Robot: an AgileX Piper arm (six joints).
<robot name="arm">
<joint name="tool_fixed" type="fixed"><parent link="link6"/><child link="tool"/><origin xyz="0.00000 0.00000 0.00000" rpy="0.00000 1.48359 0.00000"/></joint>
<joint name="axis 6" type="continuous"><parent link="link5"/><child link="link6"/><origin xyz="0.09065 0.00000 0.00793"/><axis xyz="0.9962 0 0.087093"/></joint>
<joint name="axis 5" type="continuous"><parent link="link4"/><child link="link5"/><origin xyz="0.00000 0.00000 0.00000"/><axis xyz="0 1 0"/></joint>
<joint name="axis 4" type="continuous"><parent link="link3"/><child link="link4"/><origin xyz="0.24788 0.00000 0.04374"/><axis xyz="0.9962 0 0.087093"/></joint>
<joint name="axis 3" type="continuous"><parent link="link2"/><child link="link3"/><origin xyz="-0.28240 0.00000 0.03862"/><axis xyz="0 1 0"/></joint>
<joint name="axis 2" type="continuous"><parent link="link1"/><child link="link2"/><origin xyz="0.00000 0.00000 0.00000"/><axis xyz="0 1 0"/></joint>
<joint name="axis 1" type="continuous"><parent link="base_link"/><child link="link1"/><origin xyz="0.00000 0.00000 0.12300"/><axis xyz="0 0 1"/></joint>
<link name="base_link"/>
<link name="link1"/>
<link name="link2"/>
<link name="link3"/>
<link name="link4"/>
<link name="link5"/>
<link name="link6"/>
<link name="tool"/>
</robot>
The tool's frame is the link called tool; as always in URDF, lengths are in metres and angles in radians. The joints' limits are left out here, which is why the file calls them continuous.
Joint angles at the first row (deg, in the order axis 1, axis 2, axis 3, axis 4, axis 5, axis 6):
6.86 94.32 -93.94 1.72 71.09 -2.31
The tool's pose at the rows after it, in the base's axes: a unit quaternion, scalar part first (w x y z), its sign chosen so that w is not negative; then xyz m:
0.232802 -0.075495 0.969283 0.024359 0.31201 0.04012 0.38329
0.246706 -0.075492 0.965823 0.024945 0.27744 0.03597 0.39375
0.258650 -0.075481 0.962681 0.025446 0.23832 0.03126 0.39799
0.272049 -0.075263 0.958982 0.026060 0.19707 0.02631 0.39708
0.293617 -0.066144 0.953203 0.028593 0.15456 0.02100 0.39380
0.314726 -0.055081 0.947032 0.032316 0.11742 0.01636 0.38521
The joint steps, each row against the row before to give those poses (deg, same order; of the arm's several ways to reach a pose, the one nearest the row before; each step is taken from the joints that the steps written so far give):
0.00 -6.43 2.80 0.00 0.13 0.10
0.00 -7.07 5.21 -0.01 0.21 0.00
0.00 -7.96 6.35 0.01 0.21 0.00
0.00 -8.54 6.68 -0.01 0.26 0.02
0.00 -9.14 6.27 -0.13 0.26 1.09
0.00 -8.51 5.80 -0.11 0.14 1.32

